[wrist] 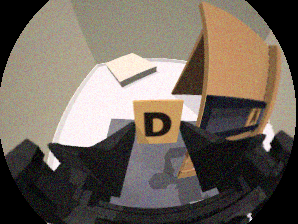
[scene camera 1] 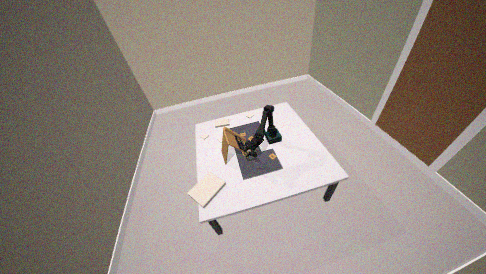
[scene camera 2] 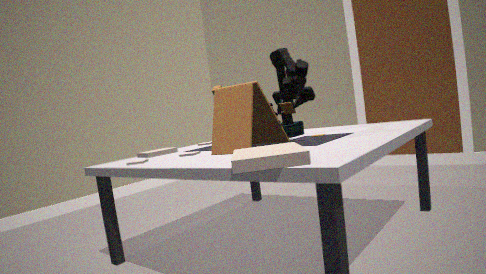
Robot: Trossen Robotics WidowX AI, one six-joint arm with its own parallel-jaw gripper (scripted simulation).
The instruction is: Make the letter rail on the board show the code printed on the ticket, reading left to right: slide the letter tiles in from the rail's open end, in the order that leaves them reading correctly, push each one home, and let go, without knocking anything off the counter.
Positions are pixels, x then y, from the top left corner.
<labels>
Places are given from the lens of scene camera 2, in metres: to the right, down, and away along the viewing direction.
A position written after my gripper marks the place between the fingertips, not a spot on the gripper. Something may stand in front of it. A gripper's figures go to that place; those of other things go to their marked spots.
my gripper [scene camera 2: 287, 108]: 0.19, -0.12, 1.46
cream slab [scene camera 2: 291, 154]: 0.13, 0.05, 0.92
</labels>
